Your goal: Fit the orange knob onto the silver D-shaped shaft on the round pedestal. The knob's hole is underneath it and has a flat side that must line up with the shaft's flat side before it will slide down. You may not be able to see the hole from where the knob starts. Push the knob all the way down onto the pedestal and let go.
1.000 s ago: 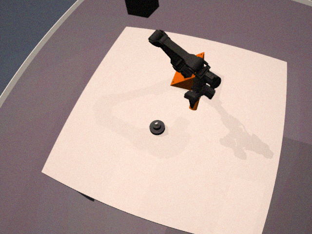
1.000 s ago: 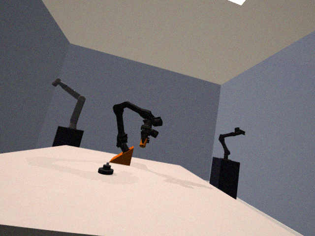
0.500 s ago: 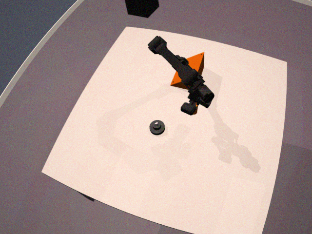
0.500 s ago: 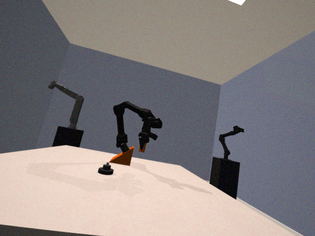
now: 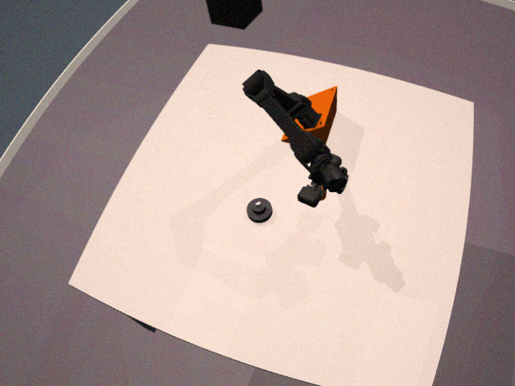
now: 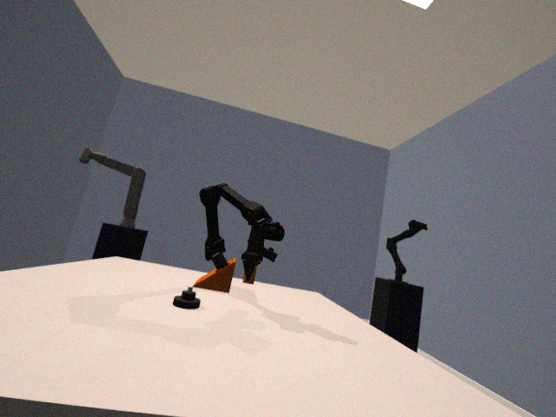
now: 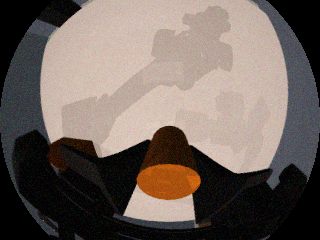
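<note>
My gripper tip is now 90 mm short of the black round pedestal, 180 mm to the left of it and 70 mm above it. From my gripper tip the other things lie so: orange knob: 30 mm above.
</note>
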